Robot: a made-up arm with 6 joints.
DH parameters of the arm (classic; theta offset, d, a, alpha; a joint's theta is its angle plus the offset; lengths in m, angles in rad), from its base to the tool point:
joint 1: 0 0.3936 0 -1.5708
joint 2: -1.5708 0 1.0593 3.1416
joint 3: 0 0 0 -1.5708
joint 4: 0 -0.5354 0 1.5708
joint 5: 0 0.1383 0 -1.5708
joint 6: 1.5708 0 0 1.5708
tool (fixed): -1.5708 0 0 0
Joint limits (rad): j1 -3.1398..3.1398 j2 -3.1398..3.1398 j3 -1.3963..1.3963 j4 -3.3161..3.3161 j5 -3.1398..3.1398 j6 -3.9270..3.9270
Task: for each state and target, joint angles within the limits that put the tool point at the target. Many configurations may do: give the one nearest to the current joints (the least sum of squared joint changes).
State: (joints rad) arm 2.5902 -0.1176 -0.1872 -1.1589 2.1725 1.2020
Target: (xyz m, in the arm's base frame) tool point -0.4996 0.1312 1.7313
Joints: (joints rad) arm 2.9870 0.0372 0.8034 -1.1796 2.1725 1.2020
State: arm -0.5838 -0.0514 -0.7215 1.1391 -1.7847 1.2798
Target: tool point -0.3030 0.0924 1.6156
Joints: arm -0.4774 -0.6960 -0.0883 1.1448 -1.7847 1.2798
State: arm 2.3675 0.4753 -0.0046 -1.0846 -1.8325 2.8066
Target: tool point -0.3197 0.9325 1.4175
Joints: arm 1.9833 0.4270 0.7428 -0.9456 -1.8325 2.8066
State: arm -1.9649 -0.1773 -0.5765 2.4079 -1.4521 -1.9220
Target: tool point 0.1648 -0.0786 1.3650
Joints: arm -1.2055 -0.3935 -0.5131 2.7140 -1.4521 -1.9220
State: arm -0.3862 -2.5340 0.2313 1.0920 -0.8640 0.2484
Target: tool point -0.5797 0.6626 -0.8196
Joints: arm -0.9088 -2.7795 0.5419 1.2010 -0.8640 0.2484
